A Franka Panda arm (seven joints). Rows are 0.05 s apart.
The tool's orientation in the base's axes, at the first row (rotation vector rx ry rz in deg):
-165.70 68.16 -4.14
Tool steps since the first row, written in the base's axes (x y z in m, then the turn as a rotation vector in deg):
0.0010 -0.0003 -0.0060 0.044 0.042 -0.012
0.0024 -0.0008 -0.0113 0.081 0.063 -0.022
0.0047 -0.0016 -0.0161 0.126 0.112 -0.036
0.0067 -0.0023 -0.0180 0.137 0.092 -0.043
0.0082 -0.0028 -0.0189 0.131 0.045 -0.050
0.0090 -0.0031 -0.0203 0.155 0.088 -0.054
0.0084 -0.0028 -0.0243 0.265 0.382 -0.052
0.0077 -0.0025 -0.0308 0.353 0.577 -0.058
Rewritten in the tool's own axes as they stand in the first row. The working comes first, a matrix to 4 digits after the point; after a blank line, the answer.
The tool's axes in the first row as the columns of a matrix, in the base's axes (used below as rounded here):
0.7097 -0.7029 0.0479
-0.7035 -0.7106 -0.0050
0.0375 -0.0302 -0.9988

0.0007 -0.0003 0.0060 0.001 -0.060 0.014
0.0018 -0.0008 0.0114 0.012 -0.101 0.026
0.0039 -0.0017 0.0163 0.009 -0.167 0.041
0.0057 -0.0025 0.0183 0.031 -0.160 0.049
0.0071 -0.0032 0.0193 0.059 -0.123 0.056
0.0078 -0.0035 0.0207 0.046 -0.170 0.061
0.0070 -0.0032 0.0247 -0.083 -0.456 0.063
0.0061 -0.0027 0.0311 -0.158 -0.656 0.072

